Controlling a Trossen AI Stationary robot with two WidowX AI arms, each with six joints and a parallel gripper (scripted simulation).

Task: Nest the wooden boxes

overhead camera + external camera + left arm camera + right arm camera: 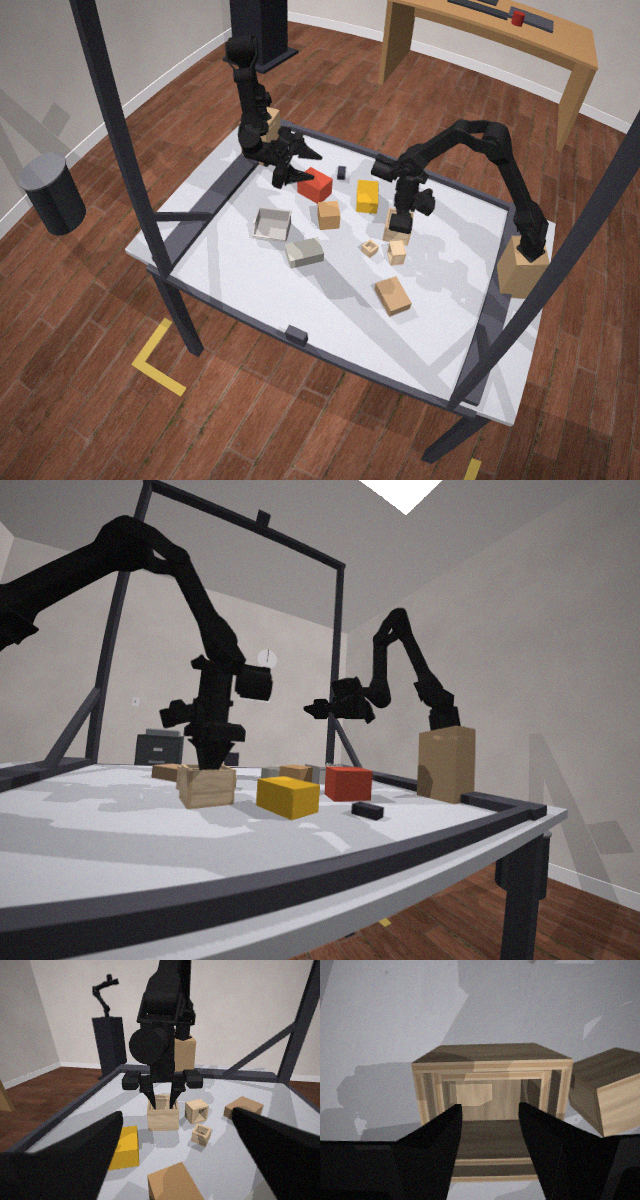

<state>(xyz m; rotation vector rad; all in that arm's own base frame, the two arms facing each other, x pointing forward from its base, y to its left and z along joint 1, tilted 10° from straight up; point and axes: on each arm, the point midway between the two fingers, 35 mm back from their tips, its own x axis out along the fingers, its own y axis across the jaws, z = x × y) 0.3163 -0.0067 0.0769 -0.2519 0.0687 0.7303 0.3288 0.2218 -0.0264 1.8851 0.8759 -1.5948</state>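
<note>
Right now my right hand is 210 mm past the flat tan block, 100 mm to the left of it and 60 mm above it. Round my right hand: red block: 290 mm to the left, 40 mm below, 10 mm behind; tan cube: 190 mm to the left, 80 mm behind, 50 mm below; grey block: 230 mm behind, 180 mm to the left, 60 mm below.
Now: the tan cube 20 mm ahead of my left hand, 70 mm to the right of it and 180 mm below it. Round my left hand: red block: 100 mm ahead, 30 mm to the left, 180 mm below; grey block: 120 mm behind, 80 mm to the right, 190 mm below; white tray: 100 mm behind, 40 mm to the left, 180 mm below.
</note>
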